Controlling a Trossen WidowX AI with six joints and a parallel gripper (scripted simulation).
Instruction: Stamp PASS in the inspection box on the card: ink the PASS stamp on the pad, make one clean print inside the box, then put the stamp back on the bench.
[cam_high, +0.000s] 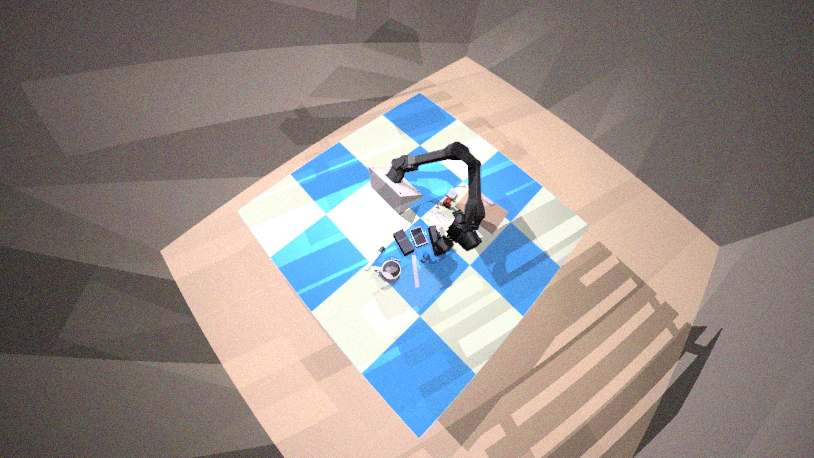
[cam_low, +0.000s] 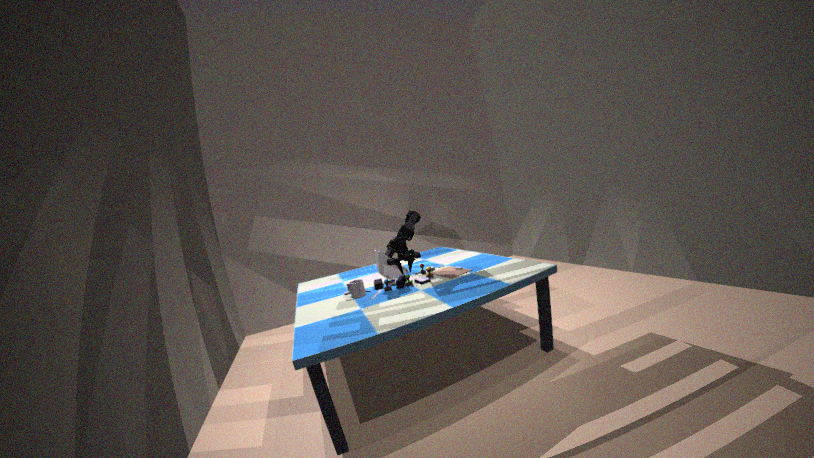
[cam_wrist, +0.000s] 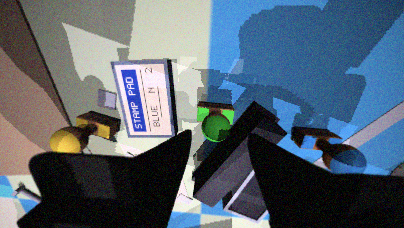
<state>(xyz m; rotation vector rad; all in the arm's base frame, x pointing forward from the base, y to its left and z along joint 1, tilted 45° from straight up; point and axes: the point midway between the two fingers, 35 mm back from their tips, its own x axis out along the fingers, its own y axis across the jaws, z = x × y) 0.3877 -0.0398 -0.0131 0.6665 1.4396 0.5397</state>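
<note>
The green-knobbed pass stamp lies 50 mm below my gripper tip. From my gripper tip the other things lie so: ink pad: 130 mm behind, 60 mm to the right, 70 mm below; pale card: 120 mm behind, 90 mm to the left, 80 mm below; dark flat device: 60 mm behind, 20 mm to the right, 60 mm below.
</note>
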